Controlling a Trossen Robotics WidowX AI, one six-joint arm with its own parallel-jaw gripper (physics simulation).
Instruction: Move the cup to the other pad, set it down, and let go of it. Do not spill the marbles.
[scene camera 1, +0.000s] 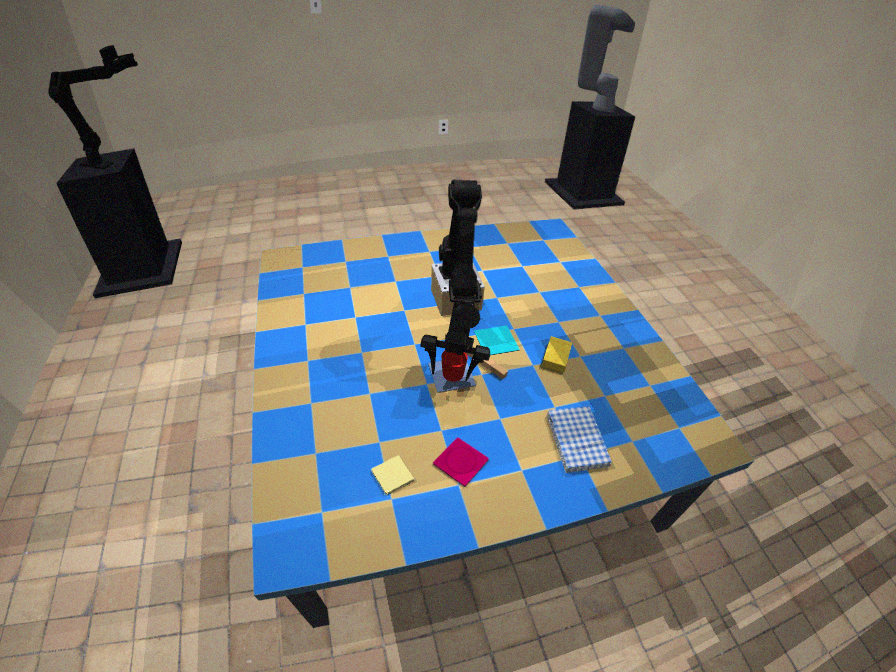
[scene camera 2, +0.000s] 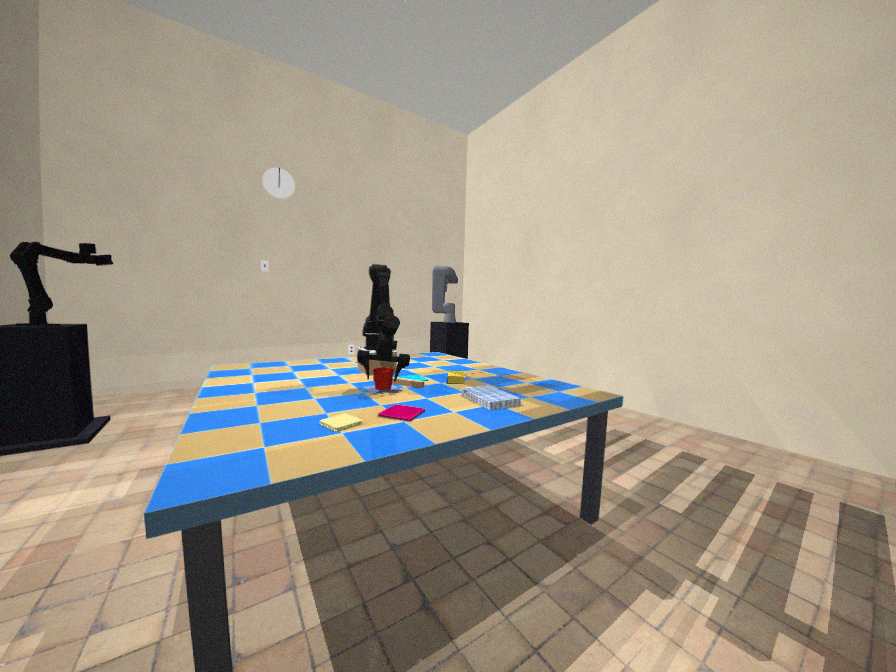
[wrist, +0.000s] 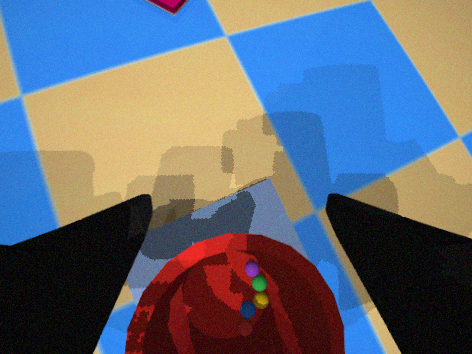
Scene:
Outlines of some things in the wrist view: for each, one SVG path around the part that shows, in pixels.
The gripper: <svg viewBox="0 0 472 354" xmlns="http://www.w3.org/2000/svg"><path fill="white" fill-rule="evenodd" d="M149 194L138 195L81 220L13 245L0 244L0 354L94 353L145 239L153 214L152 200ZM330 193L327 198L326 213L335 235L401 354L472 354L472 238L403 217L338 193Z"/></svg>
A red cup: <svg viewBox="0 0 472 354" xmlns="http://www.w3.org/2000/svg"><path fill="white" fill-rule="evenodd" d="M125 354L345 354L344 325L334 293L316 266L290 245L261 234L228 233L197 242L167 262L143 291L127 328ZM266 293L269 298L267 307L259 309L255 306L255 315L249 318L253 323L252 333L248 336L241 335L237 329L238 321L243 318L240 312L241 304L244 301L254 303L253 297L257 292ZM247 262L255 261L259 264L260 272L258 275L263 275L267 280L265 290L256 291L253 288L253 277L245 273Z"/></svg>

